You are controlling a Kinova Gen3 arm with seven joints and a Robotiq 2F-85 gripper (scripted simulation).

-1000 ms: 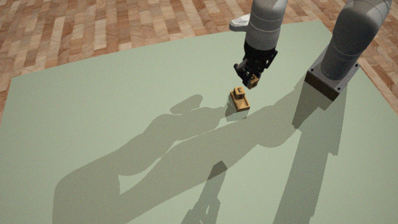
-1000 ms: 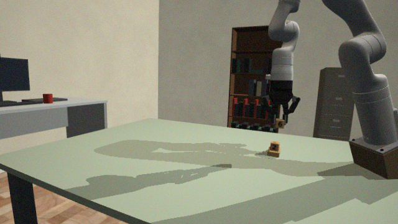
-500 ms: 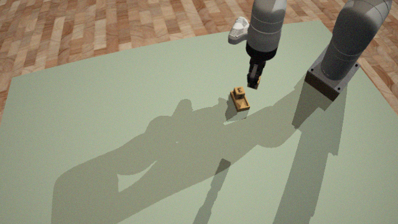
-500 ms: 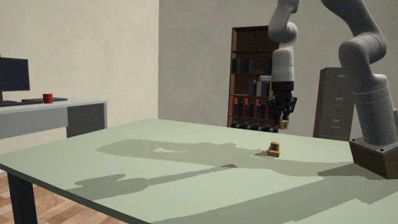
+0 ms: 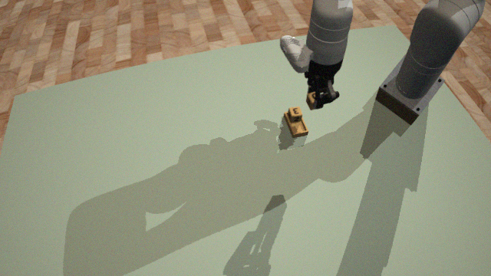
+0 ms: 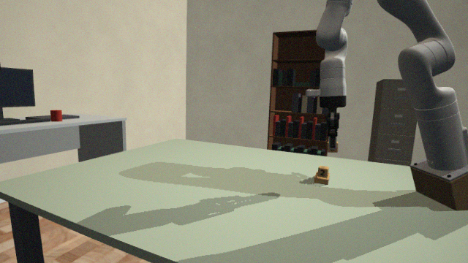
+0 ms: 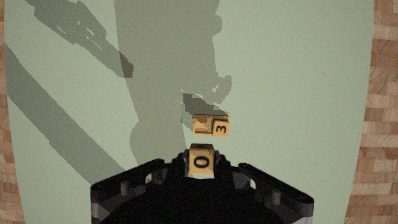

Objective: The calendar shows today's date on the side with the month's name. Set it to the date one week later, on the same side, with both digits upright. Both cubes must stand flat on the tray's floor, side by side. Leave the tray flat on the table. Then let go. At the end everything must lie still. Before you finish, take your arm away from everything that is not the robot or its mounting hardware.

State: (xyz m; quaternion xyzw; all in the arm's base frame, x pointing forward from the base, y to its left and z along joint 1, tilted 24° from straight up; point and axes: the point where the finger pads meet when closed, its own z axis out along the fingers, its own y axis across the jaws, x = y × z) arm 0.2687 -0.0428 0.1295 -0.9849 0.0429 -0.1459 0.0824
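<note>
Right now my hand is 11 cm above the cube, 4 cm to the left of it and 2 cm short of it. The rest, counted from my hand: wooden tray (12 cm below, 2 cm to the right, 2 cm ahead).
</note>
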